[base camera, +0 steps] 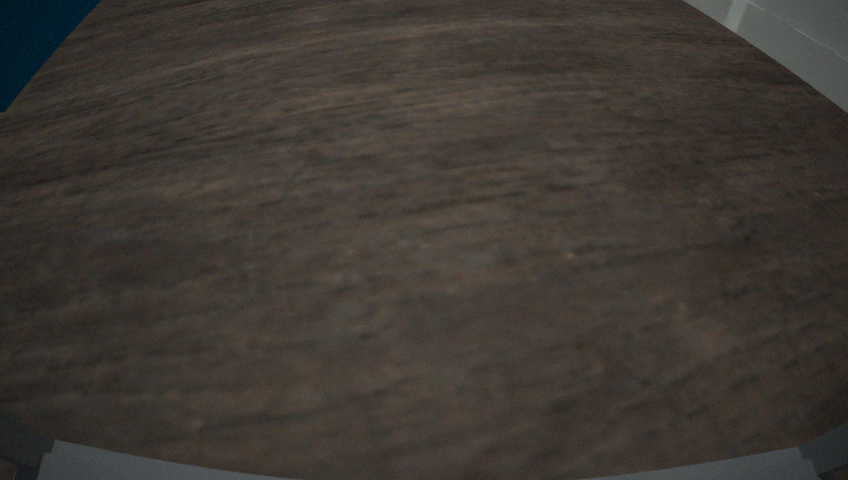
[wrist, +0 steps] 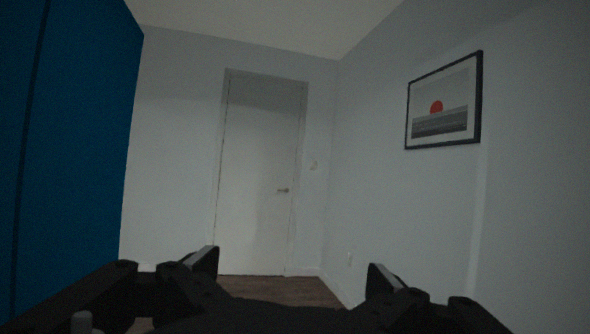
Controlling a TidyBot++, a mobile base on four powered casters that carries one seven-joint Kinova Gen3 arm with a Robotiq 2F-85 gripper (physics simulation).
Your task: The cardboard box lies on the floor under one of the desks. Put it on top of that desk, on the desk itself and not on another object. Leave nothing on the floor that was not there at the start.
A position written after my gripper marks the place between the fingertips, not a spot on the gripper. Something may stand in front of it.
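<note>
Through the wrist camera I see my gripper [wrist: 292, 272]. The same view gives me a white door [wrist: 256, 175], and a framed picture [wrist: 444, 107] as well.
</note>
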